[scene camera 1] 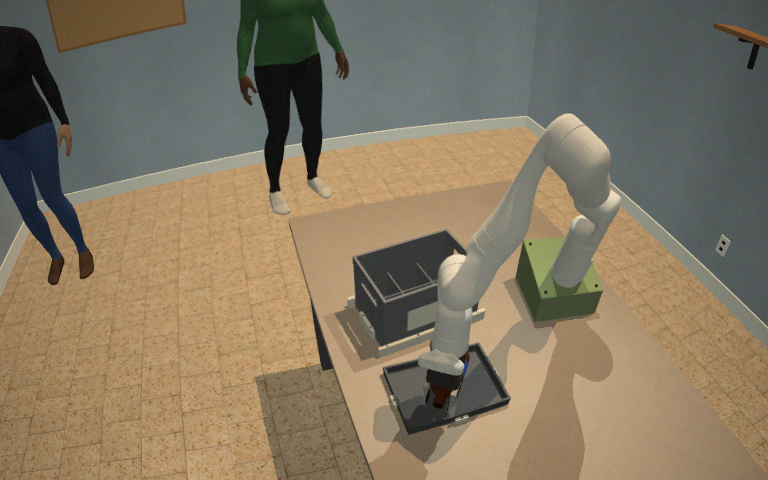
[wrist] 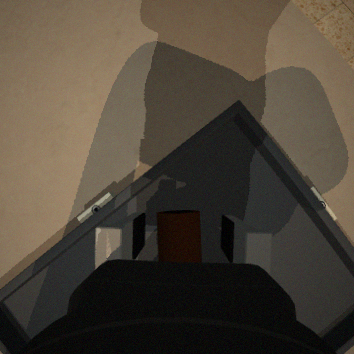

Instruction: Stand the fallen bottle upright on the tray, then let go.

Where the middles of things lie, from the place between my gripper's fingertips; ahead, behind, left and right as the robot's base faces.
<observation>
I see my gripper 60 mm to the left of the brown bottle [wrist: 178,231], 40 mm past it and 20 mm below it.
</observation>
